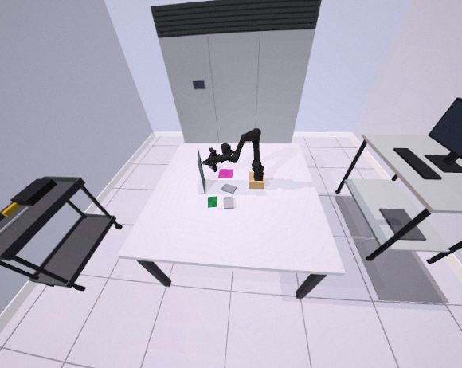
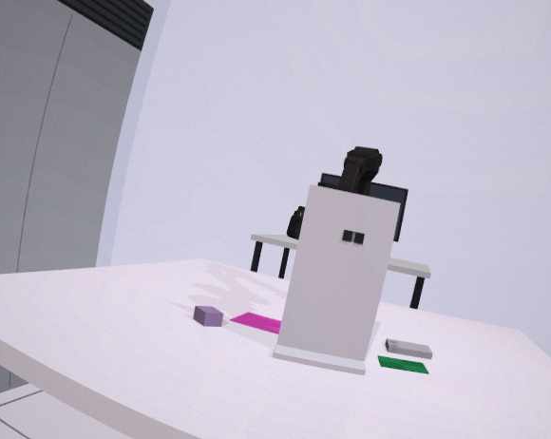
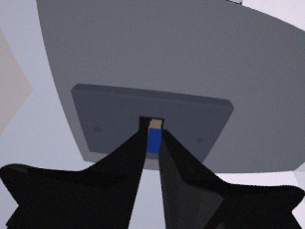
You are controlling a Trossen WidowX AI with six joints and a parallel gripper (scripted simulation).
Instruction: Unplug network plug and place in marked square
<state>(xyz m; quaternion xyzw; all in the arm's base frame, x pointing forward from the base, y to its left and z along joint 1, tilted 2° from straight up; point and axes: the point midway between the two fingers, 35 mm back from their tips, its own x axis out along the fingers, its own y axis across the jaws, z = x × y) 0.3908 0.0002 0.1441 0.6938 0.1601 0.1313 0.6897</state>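
Now: gripper tip 140 mm past the magenta marked square, 160 mm to the left of it and 230 mm above it. Round my gripper tip: green flat card: 70 mm behind, 170 mm to the left, 230 mm below; then white panel: 30 mm ahead, 10 mm to the left, 90 mm below.
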